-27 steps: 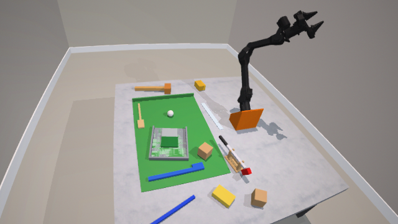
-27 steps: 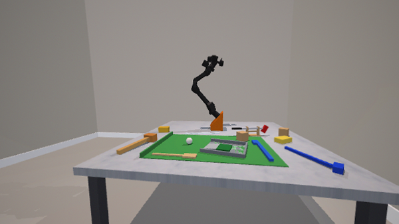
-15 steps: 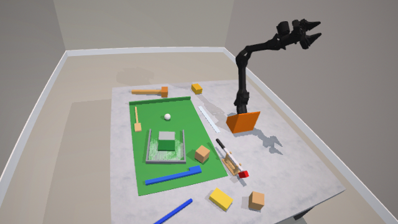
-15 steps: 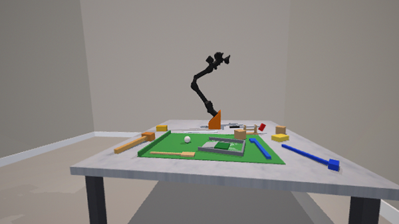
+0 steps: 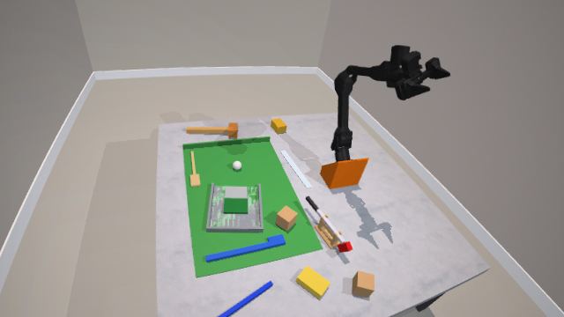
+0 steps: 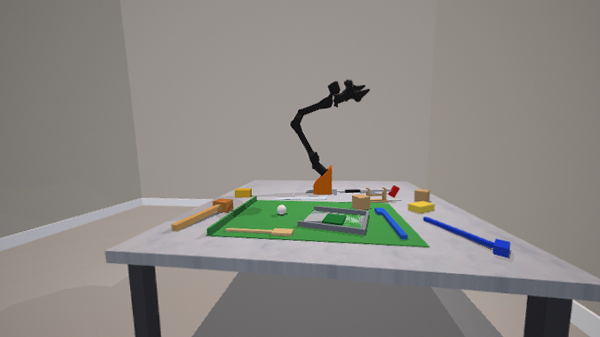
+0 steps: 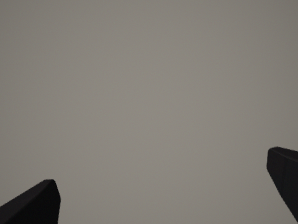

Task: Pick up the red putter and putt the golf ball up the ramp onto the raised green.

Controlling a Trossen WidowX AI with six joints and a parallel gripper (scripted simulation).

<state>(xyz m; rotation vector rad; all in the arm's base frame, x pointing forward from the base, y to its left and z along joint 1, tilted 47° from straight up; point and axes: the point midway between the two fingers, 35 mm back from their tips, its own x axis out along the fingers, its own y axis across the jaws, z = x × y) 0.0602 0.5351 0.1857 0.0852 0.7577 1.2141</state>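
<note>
Now: gripper tip 60 cm above the red putter, 23 cm short of it and 2 cm to the left of it. Also, from my gripper tip: wooden stand 63 cm below, 23 cm ahead; then white golf ball 63 cm below, 50 cm to the right, 45 cm ahead; then white strip 66 cm below, 42 cm to the right, 16 cm ahead.
</note>
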